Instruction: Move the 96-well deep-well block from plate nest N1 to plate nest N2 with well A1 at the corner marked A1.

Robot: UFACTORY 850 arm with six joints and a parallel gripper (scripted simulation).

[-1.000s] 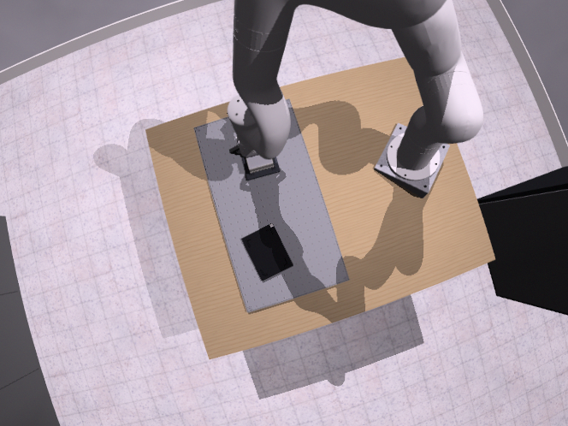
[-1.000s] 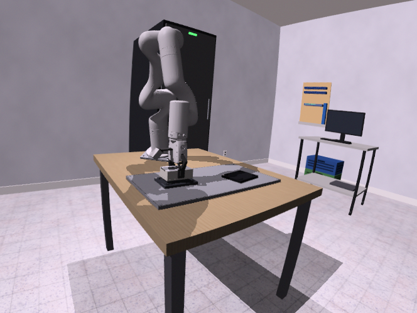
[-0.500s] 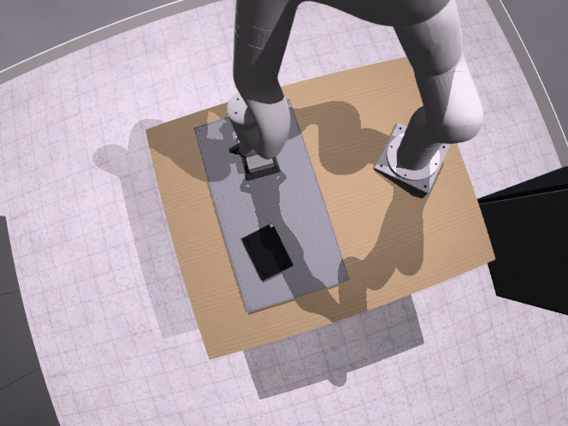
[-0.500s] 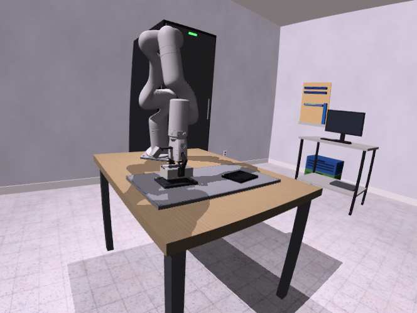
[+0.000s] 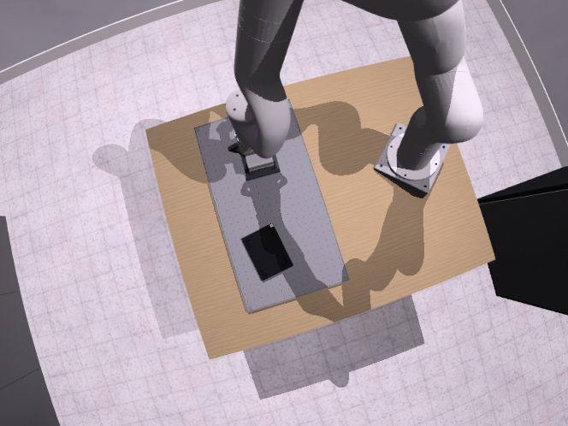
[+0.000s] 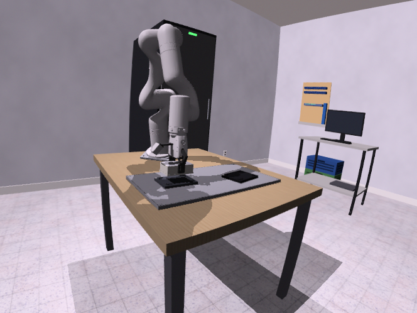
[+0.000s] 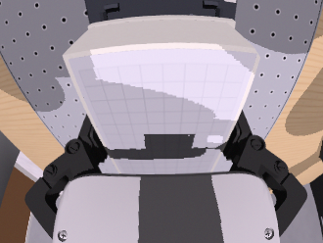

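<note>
The plate nest N1 lies 6 cm below my hand. Round my hand: white deep-well block: right at my hand; plate nest N2: 8 cm ahead, 34 cm to the left, 6 cm below.
</note>
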